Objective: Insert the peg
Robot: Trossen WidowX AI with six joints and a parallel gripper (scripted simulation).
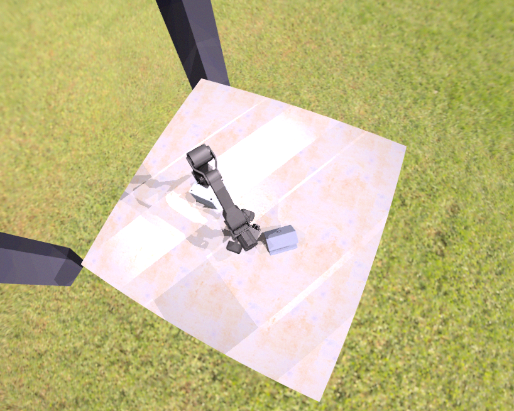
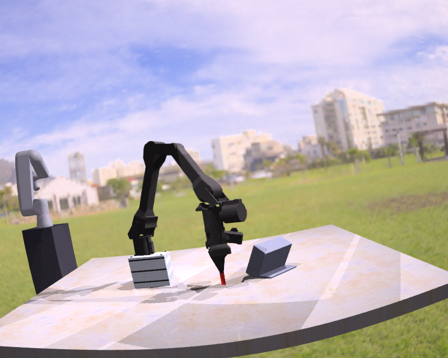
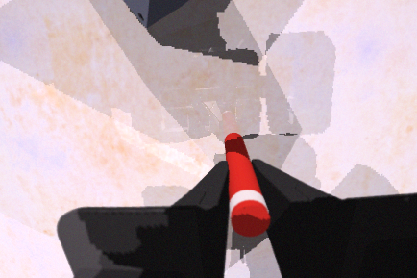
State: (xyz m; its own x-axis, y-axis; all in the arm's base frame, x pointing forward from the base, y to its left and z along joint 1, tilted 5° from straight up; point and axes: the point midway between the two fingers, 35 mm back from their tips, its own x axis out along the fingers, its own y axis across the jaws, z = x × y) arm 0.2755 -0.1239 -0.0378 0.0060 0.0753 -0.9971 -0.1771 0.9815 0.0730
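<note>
The sloped grey panel is 15 cm ahead of my gripper tip, 7 cm to the left of it and 1 cm above it. The rest, counted from my gripper tip: round red peg (2 cm above).
</note>
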